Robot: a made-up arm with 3 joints. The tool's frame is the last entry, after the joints.
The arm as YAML. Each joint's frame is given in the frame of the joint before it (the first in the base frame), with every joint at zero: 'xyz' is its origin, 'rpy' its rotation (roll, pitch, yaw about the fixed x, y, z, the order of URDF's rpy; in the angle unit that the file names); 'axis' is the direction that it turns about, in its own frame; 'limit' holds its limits. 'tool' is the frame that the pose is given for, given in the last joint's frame.
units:
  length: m
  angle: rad
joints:
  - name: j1
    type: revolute
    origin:
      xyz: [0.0, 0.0, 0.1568]
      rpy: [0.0, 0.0, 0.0]
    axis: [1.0, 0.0, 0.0]
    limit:
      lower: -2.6
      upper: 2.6
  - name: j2
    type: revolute
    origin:
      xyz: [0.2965, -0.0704, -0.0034]
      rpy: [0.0, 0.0, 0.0]
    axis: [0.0, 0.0, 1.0]
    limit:
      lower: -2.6
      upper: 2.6
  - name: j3
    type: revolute
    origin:
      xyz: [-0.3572, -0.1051, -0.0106]
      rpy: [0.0, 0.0, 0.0]
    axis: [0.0, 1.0, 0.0]
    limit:
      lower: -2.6
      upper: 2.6
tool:
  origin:
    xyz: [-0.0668, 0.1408, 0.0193]
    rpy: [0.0, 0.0, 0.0]
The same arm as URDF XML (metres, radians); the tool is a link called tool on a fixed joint. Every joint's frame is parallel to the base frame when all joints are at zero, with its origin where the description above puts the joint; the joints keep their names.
<robot name="arm">
  <joint name="tool_joint" type="fixed">
    <parent link="link3"/>
    <child link="tool"/>
    <origin xyz="-0.0668 0.1408 0.0193"/>
  </joint>
  <joint name="j3" type="revolute">
    <parent link="link2"/>
    <child link="link3"/>
    <origin xyz="-0.3572 -0.1051 -0.0106"/>
    <axis xyz="0 1 0"/>
    <limit lower="-2.6" upper="2.6"/>
  </joint>
  <joint name="j2" type="revolute">
    <parent link="link1"/>
    <child link="link2"/>
    <origin xyz="0.2965 -0.0704 -0.0034"/>
    <axis xyz="0 0 1"/>
    <limit lower="-2.6" upper="2.6"/>
  </joint>
  <joint name="j1" type="revolute">
    <parent link="base"/>
    <child link="link1"/>
    <origin xyz="0 0 0.1568"/>
    <axis xyz="1 0 0"/>
    <limit lower="-2.6" upper="2.6"/>
  </joint>
  <link name="base"/>
  <link name="link1"/>
  <link name="link2"/>
  <link name="link3"/>
  <link name="tool"/>
</robot>

